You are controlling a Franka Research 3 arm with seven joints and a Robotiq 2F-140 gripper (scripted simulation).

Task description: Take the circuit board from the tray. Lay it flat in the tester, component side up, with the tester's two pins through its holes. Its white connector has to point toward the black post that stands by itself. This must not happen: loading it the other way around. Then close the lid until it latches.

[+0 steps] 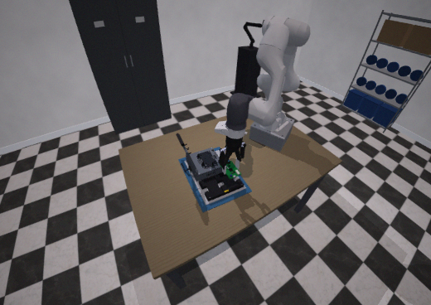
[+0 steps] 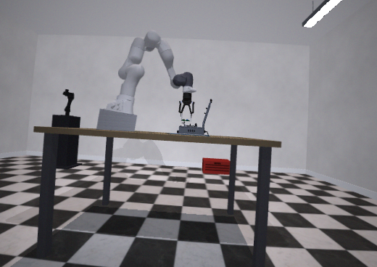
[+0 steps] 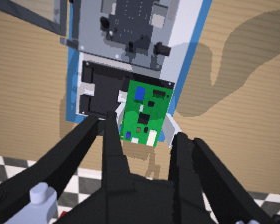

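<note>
The tester lid is 16 cm ahead of my hand, 19 cm to the right of it and 4 cm above it. The rest, counted from my hand: green circuit board 2 cm below.
</note>
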